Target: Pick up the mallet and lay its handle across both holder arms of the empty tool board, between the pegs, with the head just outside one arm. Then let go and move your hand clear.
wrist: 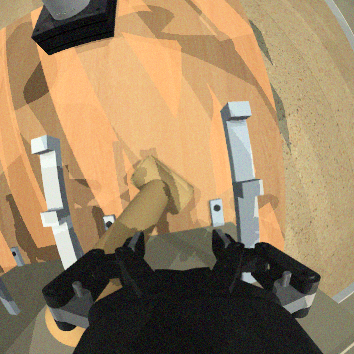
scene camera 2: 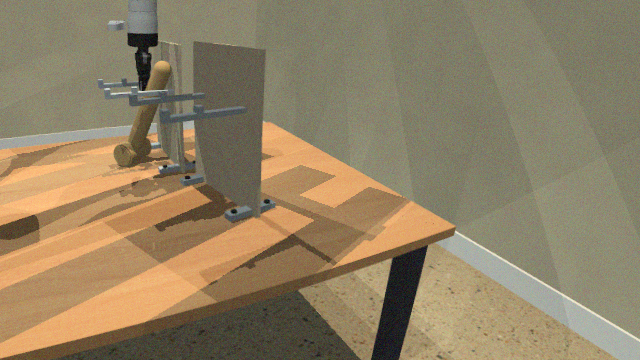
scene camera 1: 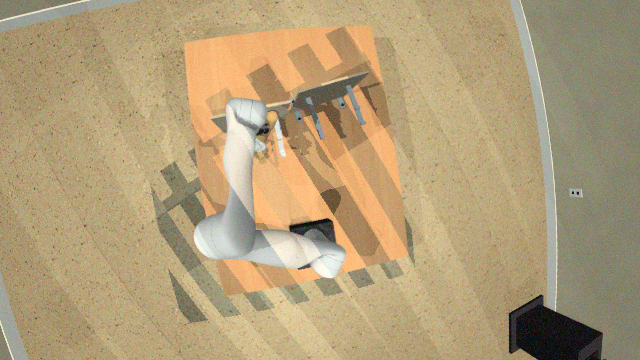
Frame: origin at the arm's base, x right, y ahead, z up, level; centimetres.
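Seen in the pictures: gripper, between the fingertips: (wrist: 177,240); arm's base, origin of its link: (wrist: 70,5).
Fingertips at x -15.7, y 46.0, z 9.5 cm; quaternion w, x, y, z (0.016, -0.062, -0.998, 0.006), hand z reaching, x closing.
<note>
Offsets run from my fingertips to a thing's top centre. "spot": to the spot under its first point. Level surfaces: height alone.
The wooden mallet (scene camera 1: 271,117) (scene camera 2: 145,112) (wrist: 135,215) stands head-down on the table, its handle tilted up toward the left board (scene camera 1: 217,122) (wrist: 180,252). Its head {dx +1.1, dy -4.3, dz -12.1 cm} (scene camera 2: 131,152) (wrist: 167,182) rests between that board's two arms (wrist: 51,185) (wrist: 240,150). My gripper (scene camera 2: 143,84) (wrist: 177,240) is partly open and empty, beside the upper handle. In the wrist view the handle passes under the left finger, outside the gap. The right board (scene camera 1: 330,91) (scene camera 2: 230,125) stands upright; its two pegged arms (scene camera 1: 315,119) (scene camera 1: 356,105) (scene camera 2: 220,114) carry no tool.
The wooden table {dz -18.1 cm} (scene camera 1: 220,60) (scene camera 2: 350,200) bears both boards, which stand side by side on bolted feet {spot: dx +43.0, dy +8.3, dz -16.9 cm} (scene camera 2: 239,213). The arm's black base (scene camera 1: 295,229) (wrist: 80,32) sits near the opposite table edge. The arms jut out at about fingertip height.
</note>
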